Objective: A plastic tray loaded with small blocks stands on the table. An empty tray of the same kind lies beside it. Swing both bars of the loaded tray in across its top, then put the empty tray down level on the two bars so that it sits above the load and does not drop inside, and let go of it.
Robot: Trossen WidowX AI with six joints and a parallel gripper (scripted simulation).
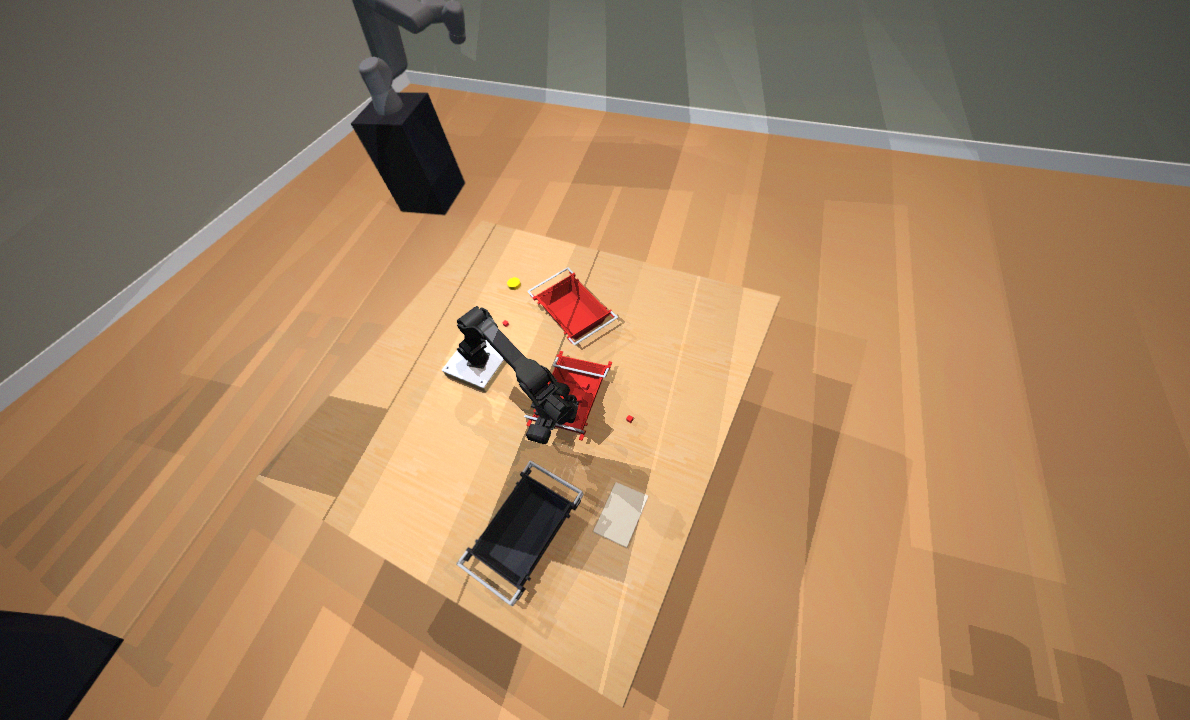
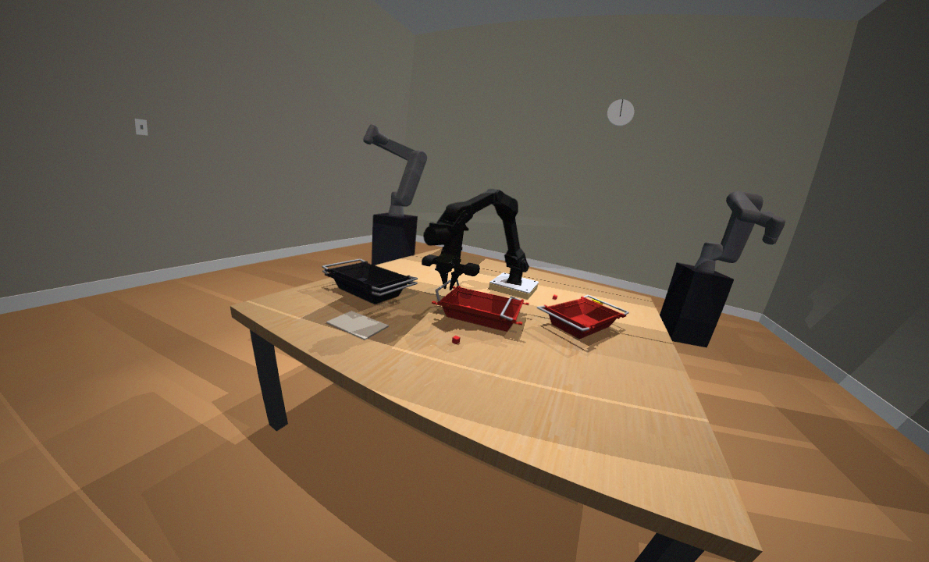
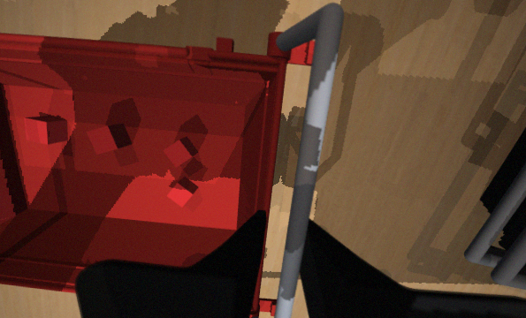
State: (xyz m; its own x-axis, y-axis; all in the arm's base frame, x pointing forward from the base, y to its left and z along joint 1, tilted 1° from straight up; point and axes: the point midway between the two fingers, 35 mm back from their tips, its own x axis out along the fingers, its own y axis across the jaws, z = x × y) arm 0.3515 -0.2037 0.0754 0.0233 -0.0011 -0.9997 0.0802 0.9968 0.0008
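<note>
My gripper tip is now 9 cm past the red tray, 47 cm to the right of it and 3 cm above it. Also, from my gripper tip: yellow disc 37 cm behind, 58 cm to the left, 6 cm below; then white card 24 cm ahead, 19 cm to the right, 7 cm below.
</note>
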